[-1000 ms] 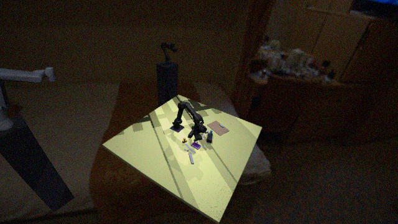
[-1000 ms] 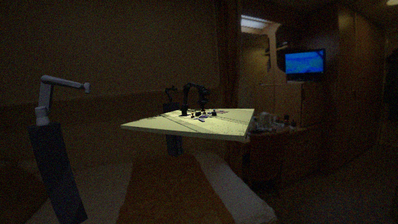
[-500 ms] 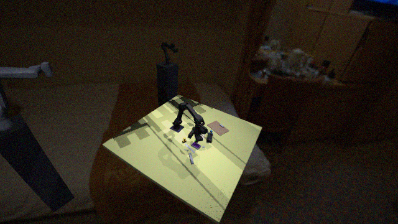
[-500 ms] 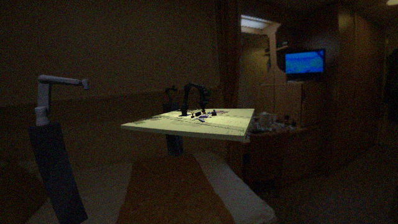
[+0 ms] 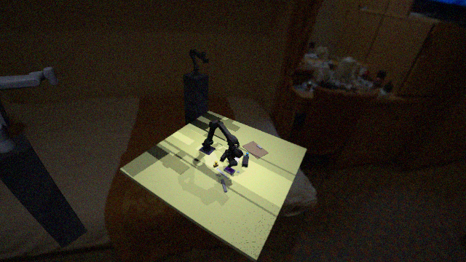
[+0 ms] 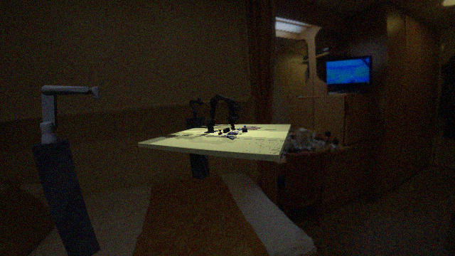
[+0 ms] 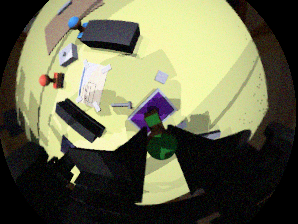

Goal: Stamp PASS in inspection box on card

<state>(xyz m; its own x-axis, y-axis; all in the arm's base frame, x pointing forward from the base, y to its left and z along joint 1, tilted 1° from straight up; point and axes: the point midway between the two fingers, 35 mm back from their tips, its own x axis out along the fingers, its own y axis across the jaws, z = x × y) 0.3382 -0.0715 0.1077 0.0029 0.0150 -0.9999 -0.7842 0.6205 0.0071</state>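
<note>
The purple ink pad lies 70 mm below my gripper tip. The rest, counted from my gripper tip: white card 60 mm behind, 140 mm to the left, 80 mm below; then pen 70 mm ahead, 160 mm to the right, 70 mm below; then green-topped stamp right at my gripper tip.
</note>
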